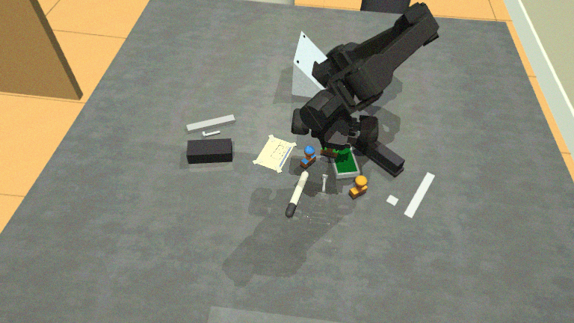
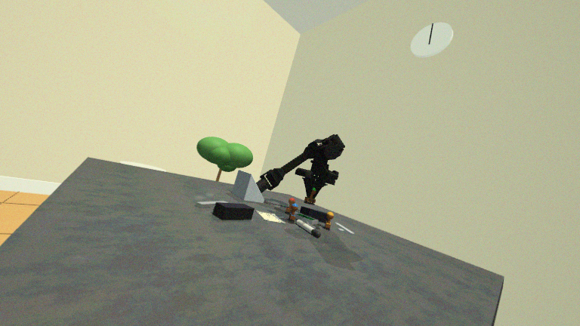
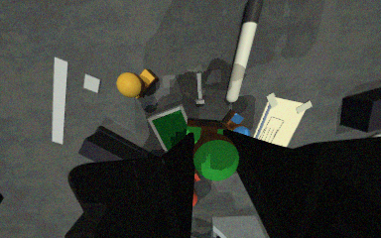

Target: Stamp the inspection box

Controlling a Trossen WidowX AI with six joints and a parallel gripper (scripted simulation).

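My gripper tip is 9 cm above the green ink pad, 4 cm to the right of it and 4 cm past it. The rest, counted from my gripper tip: yellow-knobbed stamp (8 cm to the left, 8 cm below, 5 cm ahead); then blue-knobbed stamp (8 cm below, 5 cm to the right, 2 cm behind); then green-knobbed stamp (right at my gripper tip).
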